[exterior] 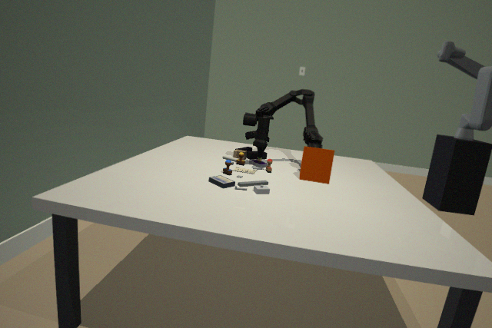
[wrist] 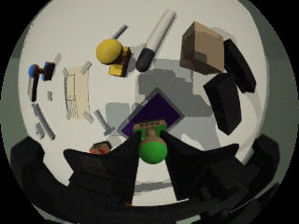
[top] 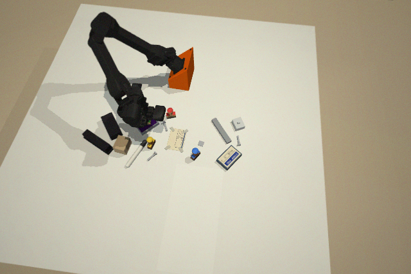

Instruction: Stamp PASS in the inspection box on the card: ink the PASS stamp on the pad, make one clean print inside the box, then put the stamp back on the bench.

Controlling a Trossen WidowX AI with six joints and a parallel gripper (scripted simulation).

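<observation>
My gripper tip is right at the green-knobbed stamp. From my gripper tip the other things lie so: purple ink pad (40 mm below); then red-knob stamp (100 mm to the left, 50 mm behind, 20 mm below); then yellow stamp (90 mm ahead, 40 mm to the left, 20 mm below).
</observation>
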